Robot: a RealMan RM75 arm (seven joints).
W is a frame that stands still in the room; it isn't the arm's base.
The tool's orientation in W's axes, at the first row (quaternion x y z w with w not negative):
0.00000 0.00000 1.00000 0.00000
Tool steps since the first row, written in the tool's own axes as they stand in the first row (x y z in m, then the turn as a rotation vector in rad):
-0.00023 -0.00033 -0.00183 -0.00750 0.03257 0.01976
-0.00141 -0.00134 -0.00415 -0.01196 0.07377 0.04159
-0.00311 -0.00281 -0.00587 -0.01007 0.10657 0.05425
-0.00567 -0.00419 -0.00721 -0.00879 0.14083 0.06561
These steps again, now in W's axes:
0.00023 0.00033 -0.00183 0.00750 -0.03257 0.01976
0.00141 0.00134 -0.00415 0.01196 -0.07377 0.04159
0.00311 0.00281 -0.00587 0.01007 -0.10657 0.05425
0.00567 0.00419 -0.00721 0.00879 -0.14083 0.06561

